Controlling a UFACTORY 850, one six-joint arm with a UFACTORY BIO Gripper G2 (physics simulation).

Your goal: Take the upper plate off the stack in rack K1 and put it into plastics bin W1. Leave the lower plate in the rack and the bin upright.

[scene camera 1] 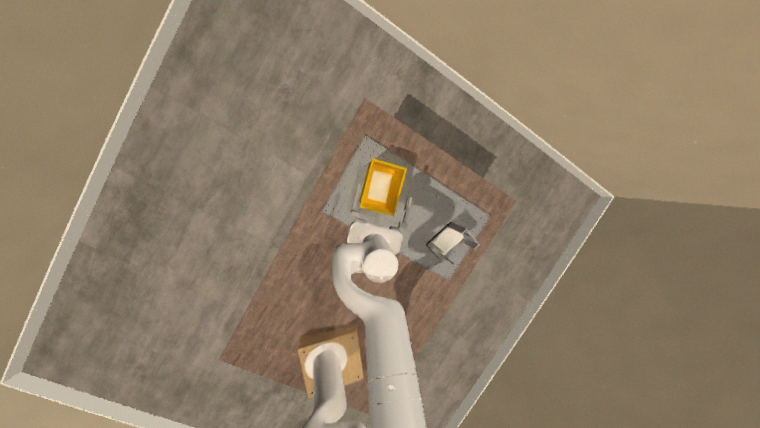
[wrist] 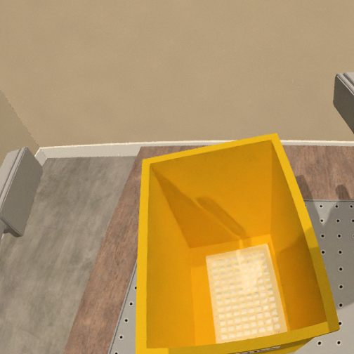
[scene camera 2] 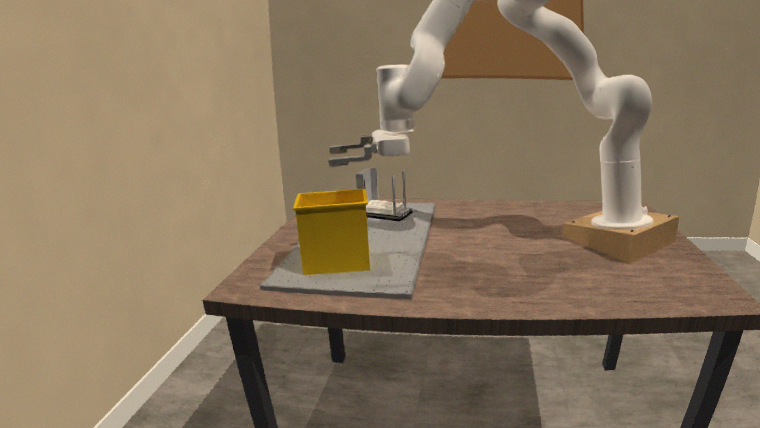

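Note:
The yellow plastics bin W1 stands upright. A white plate lies flat on its floor, seen in scene camera 1 and the wrist view. Rack K1 holds a white plate; scene camera 2 shows it low in the rack, partly behind the bin. My gripper is open and empty. Its level fingers are above the bin's rim with a clear gap, one to each side of the bin's opening in scene camera 1.
The grey perforated board carries the bin and the rack on the brown wooden table. Thin upright posts and a grey bracket rise from the rack. The arm's base is on a wooden block. A wall stands beyond the table.

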